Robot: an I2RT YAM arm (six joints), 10 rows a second.
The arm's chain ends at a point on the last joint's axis. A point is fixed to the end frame.
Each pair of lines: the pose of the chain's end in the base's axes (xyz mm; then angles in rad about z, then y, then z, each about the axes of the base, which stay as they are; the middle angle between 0 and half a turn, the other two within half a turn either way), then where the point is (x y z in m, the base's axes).
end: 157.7 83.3 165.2 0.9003 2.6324 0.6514
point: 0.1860 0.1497 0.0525
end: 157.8 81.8 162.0 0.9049 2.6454 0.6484
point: 0.1852 0.1473 0.0486
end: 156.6 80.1 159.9 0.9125 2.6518 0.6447
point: 0.1839 0.1452 0.0462
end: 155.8 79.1 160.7 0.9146 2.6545 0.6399
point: 0.1832 0.1439 0.0469
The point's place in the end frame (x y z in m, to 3 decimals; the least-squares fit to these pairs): 0.028 0.022 0.129
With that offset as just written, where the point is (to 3 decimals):
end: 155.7 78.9 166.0 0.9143 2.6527 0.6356
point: 0.184 0.144 0.052
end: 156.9 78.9 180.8 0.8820 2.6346 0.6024
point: 0.188 0.143 0.068
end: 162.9 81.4 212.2 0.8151 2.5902 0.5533
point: 0.199 0.146 0.101
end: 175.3 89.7 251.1 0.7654 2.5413 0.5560
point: 0.215 0.156 0.142
